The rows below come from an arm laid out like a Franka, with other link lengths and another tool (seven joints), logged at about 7 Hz.
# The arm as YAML. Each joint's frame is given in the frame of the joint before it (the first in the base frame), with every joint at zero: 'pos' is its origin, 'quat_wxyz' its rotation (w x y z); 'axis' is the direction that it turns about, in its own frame. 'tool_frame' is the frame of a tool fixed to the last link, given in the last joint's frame.
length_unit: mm
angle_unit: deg
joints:
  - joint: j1
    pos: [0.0, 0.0, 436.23]
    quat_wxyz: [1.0, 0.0, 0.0, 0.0]
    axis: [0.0, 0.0, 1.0]
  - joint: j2
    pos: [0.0, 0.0, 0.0]
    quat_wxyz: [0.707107, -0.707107, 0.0, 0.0]
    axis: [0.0, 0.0, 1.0]
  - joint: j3
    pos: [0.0, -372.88, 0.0]
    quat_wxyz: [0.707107, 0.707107, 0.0, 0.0]
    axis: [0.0, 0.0, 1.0]
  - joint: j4
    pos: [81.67, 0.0, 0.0]
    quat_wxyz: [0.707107, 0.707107, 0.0, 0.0]
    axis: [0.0, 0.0, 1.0]
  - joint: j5
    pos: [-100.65, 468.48, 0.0]
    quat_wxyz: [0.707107, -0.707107, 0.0, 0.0]
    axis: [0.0, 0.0, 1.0]
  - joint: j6
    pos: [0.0, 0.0, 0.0]
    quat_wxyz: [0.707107, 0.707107, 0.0, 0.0]
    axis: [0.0, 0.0, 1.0]
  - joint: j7
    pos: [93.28, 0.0, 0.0]
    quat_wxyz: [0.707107, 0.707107, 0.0, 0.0]
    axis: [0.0, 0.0, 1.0]
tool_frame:
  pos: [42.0, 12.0, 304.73]
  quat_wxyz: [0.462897, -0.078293, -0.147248, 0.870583]
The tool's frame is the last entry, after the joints.
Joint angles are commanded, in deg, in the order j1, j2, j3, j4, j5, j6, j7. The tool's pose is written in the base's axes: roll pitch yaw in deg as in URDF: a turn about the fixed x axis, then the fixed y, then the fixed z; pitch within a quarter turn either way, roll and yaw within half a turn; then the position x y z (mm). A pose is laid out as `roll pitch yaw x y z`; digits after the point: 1 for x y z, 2 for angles.
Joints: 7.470, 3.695, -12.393, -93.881, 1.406, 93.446, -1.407
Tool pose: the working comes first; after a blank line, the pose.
Where each joint sits with the arm in this pose, in the base's axes (m; each line is computed from the numbers above, not from the rounded line before):
j1: 0.0000 0.0000 0.4362
j2: 0.0000 0.0000 0.4362
j3: 0.0238 0.0031 0.8083
j4: 0.1050 -0.0039 0.8032
j5: 0.5809 -0.0442 0.8419
j6: 0.5809 -0.0442 0.8419
j7: 0.6736 -0.0523 0.8353
the tool: 0.6935 -0.0619 0.5283

157.07 -1.67 -127.60 693.5 -61.9 528.3
